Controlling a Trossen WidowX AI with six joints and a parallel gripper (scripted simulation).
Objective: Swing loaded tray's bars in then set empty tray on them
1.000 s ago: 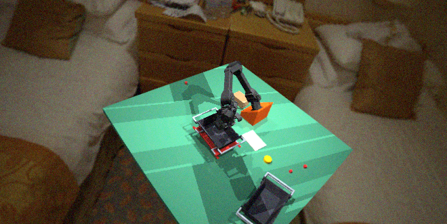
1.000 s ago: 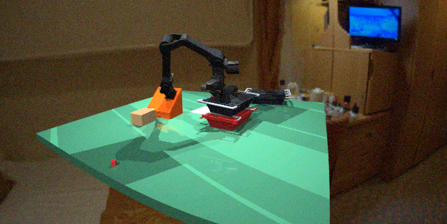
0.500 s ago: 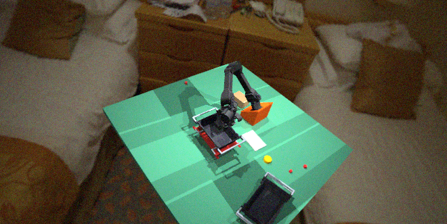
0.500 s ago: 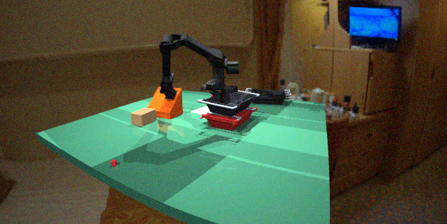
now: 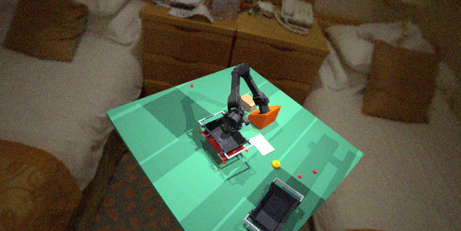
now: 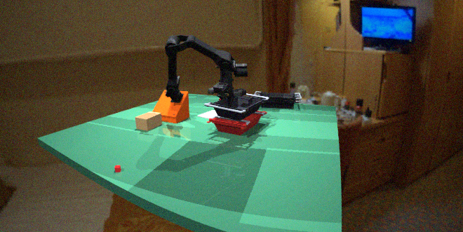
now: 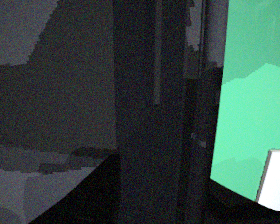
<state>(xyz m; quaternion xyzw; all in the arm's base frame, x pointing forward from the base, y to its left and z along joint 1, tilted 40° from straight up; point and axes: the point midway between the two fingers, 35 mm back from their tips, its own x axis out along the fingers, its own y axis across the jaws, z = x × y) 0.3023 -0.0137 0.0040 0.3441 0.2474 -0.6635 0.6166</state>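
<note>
My gripper tip is now 7 cm short of the black tray, 3 cm below it and 1 cm to the left of it. Also, from my gripper tip: tan block: 36 cm behind, 18 cm to the right, 5 cm below; then yellow disc: 30 cm to the left, 10 cm behind, 7 cm below; then white card: 15 cm behind, 14 cm to the left, 8 cm below.
</note>
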